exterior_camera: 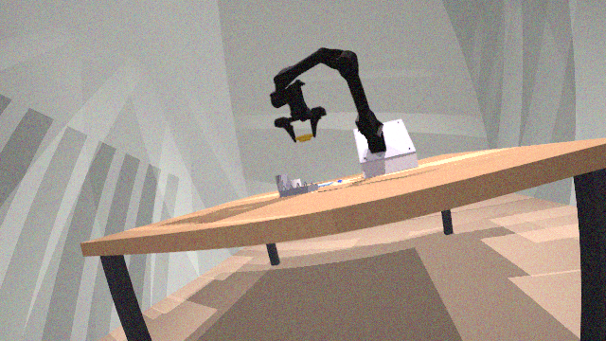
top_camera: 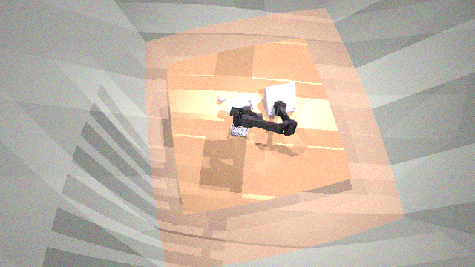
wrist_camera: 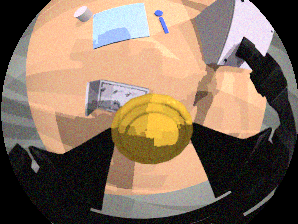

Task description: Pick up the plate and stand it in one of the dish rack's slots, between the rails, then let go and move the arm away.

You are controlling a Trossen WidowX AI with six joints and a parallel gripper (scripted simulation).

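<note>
Right now the grey dish rack is 160 mm below my gripper tip and 60 mm ahead of it. Round my gripper tip: yellow plate 10 mm above; light blue mat 210 mm to the right, 180 mm below, 60 mm ahead; blue utensil 210 mm to the right, 180 mm below, 60 mm behind.
</note>
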